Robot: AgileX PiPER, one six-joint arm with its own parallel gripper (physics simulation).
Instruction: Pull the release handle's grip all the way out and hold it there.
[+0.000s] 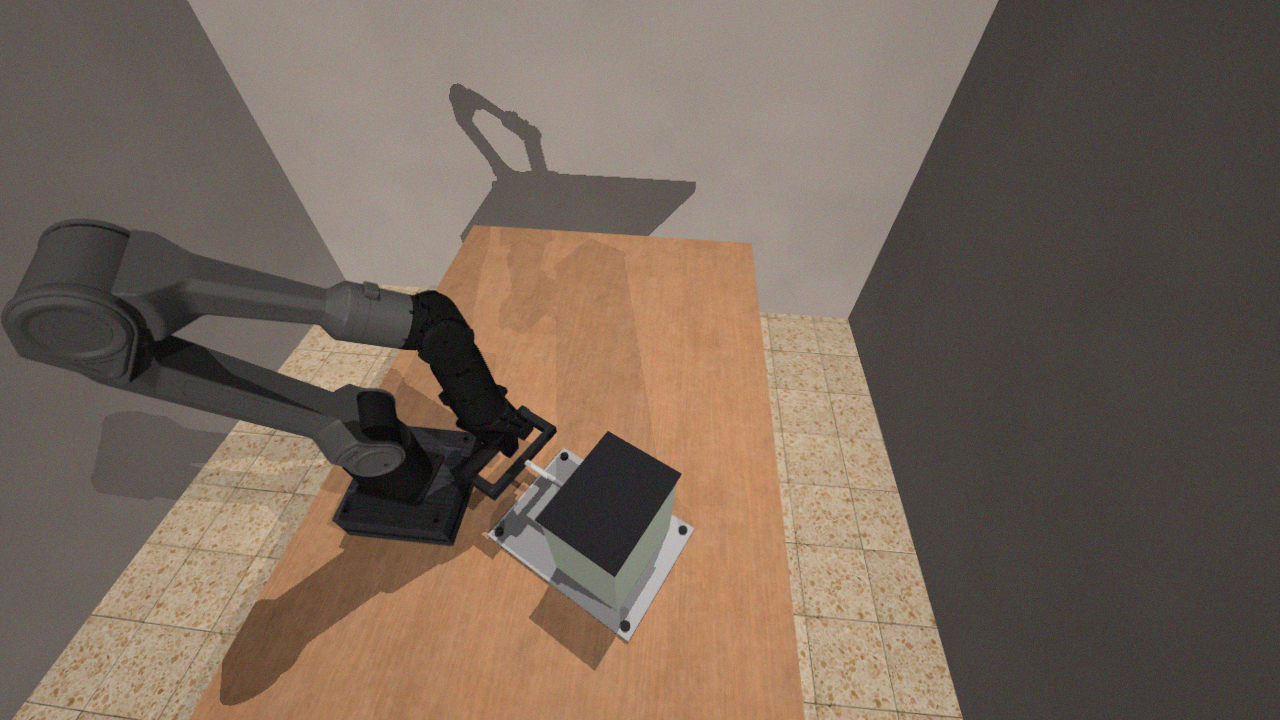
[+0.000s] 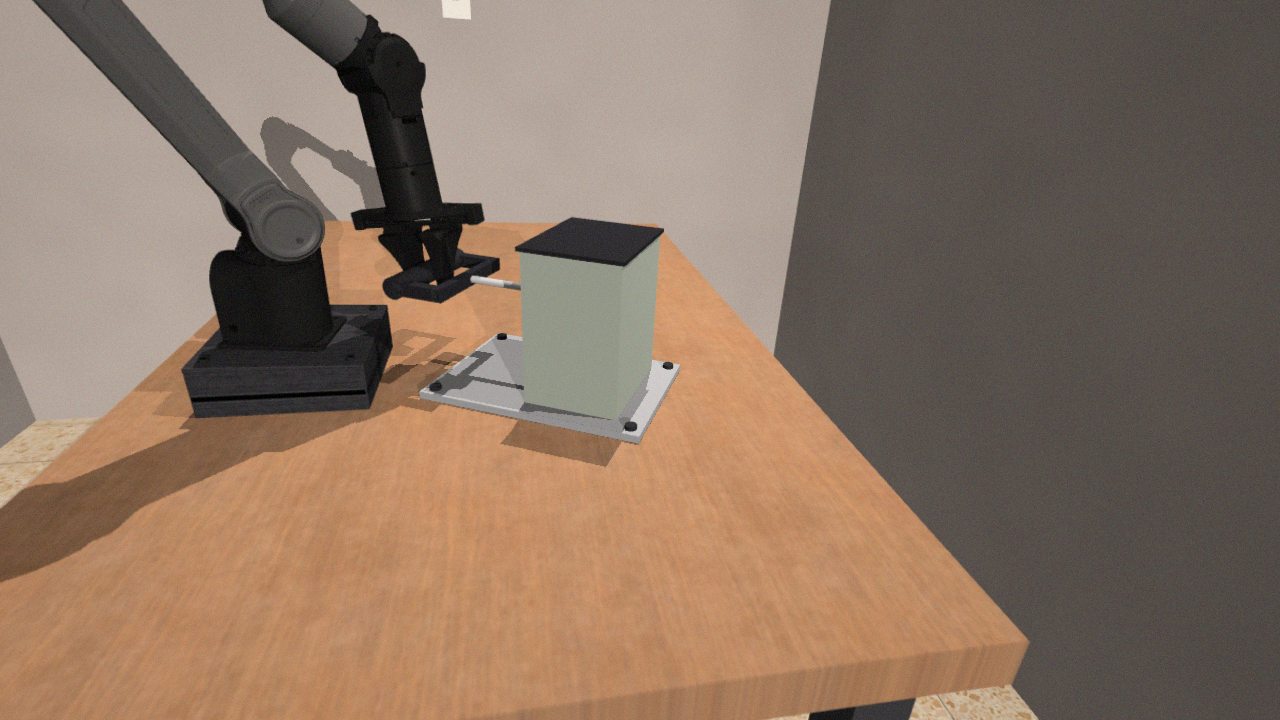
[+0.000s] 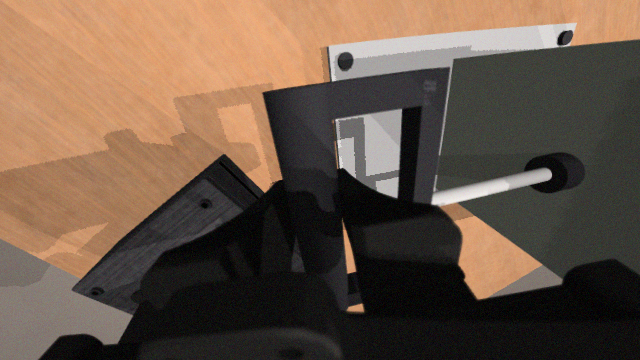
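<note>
The release handle is a dark rectangular frame with a round grip bar [image 2: 393, 287] [image 3: 302, 140] on the side away from a pale green box [image 1: 608, 501] [image 2: 572, 331] [image 3: 525, 110] with a black top. My gripper [image 1: 506, 438] [image 2: 426, 266] [image 3: 314, 189] is shut on the grip, one finger on each side, with one finger passing through the frame opening. A white rod [image 1: 542, 472] [image 2: 494, 282] [image 3: 492, 186] joins the frame to the box; a long stretch of it shows outside the black collar [image 3: 555, 172]. The handle hangs level above the table. Fingers hide part of the grip.
The box stands on a light grey plate [image 1: 660, 568] [image 2: 487, 394] [image 3: 400, 46] with black corner bolts. My dark arm base [image 1: 402, 528] [image 2: 277, 394] [image 3: 175, 225] is close beside the handle, below and behind the grip. A wooden table [image 1: 698, 358] [image 2: 537, 555] carries both.
</note>
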